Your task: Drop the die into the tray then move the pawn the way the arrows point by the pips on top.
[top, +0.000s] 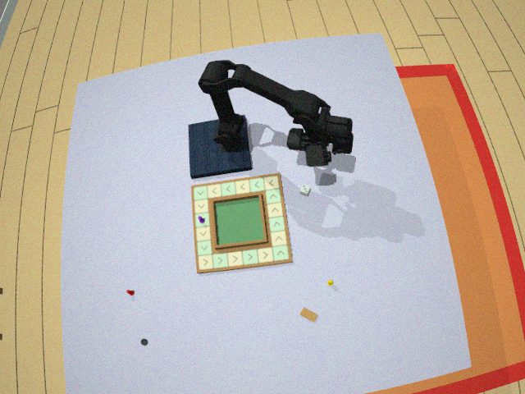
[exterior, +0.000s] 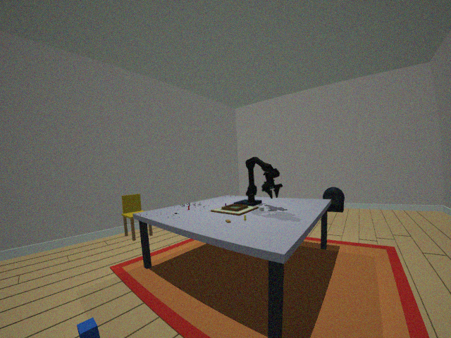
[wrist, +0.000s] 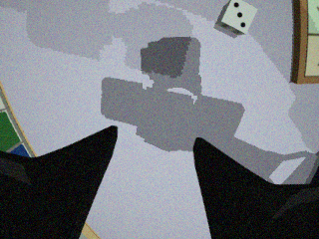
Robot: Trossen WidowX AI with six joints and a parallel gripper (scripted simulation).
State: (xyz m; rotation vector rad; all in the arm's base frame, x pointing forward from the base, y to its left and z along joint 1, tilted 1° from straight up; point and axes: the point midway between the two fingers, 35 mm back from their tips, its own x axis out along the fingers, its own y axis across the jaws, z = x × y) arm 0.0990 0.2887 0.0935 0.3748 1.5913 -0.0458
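Right now my gripper tip is 80 mm short of the white die, 80 mm above it and 70 mm to the left of it. Also, from my gripper tip: purple pawn 390 mm to the right, 160 mm ahead, 60 mm below; then yellow pawn 380 mm ahead, 70 mm below, 20 mm to the right; then green dice tray 280 mm to the right, 170 mm ahead, 80 mm below.
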